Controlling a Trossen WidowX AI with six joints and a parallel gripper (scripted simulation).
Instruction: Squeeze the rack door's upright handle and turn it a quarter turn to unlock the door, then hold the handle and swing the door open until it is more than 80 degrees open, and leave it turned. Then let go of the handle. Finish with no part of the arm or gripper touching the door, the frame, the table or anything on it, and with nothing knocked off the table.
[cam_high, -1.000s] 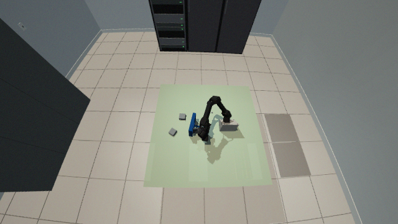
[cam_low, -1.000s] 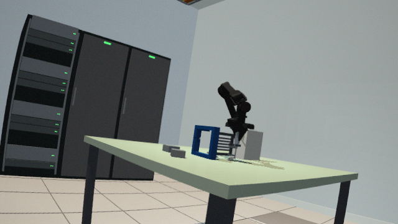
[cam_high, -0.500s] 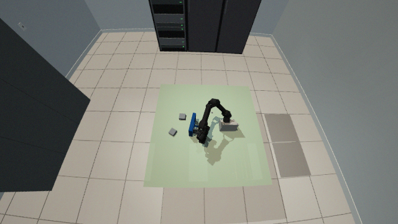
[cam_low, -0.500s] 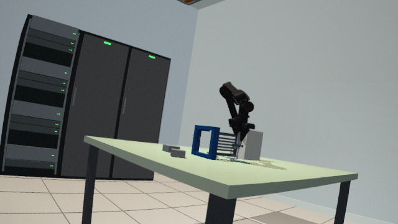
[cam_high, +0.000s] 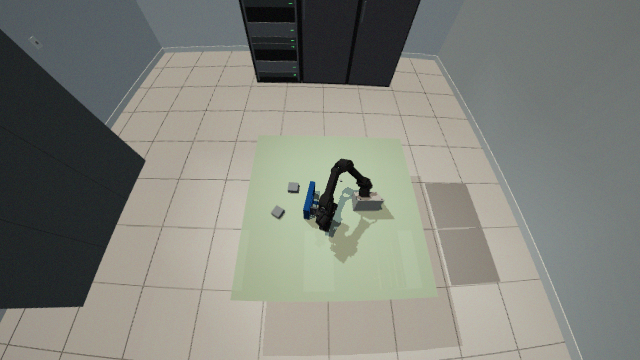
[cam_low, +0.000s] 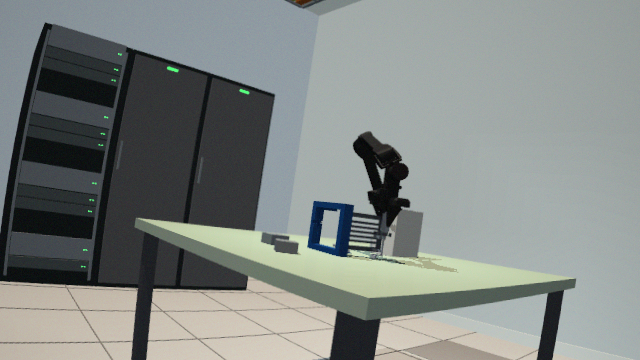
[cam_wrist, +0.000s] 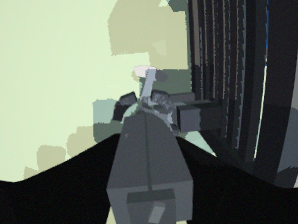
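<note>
My gripper tip is now 2 cm above the grey handle and 1 cm short of it.
</note>
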